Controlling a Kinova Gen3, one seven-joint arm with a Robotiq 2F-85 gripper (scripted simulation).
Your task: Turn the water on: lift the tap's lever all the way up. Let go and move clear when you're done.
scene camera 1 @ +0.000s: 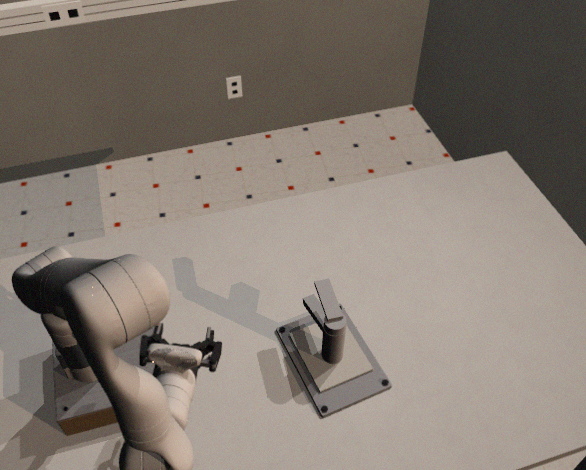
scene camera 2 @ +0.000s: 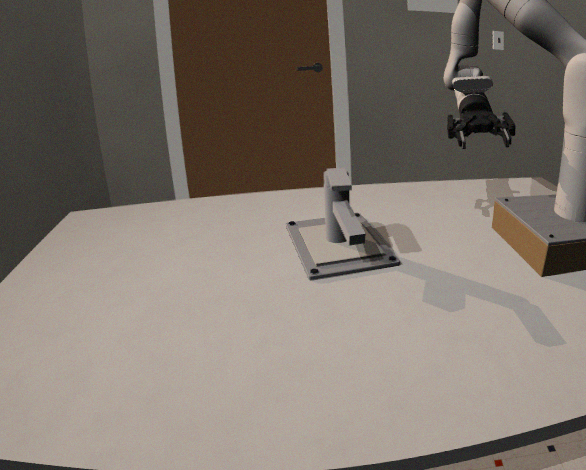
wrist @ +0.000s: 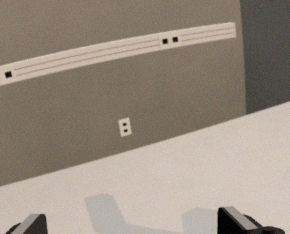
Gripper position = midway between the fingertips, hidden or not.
Observation:
In view: my gripper (scene camera 2: 486, 144).
My gripper is seen too in scene camera 1 (scene camera 1: 185, 328).

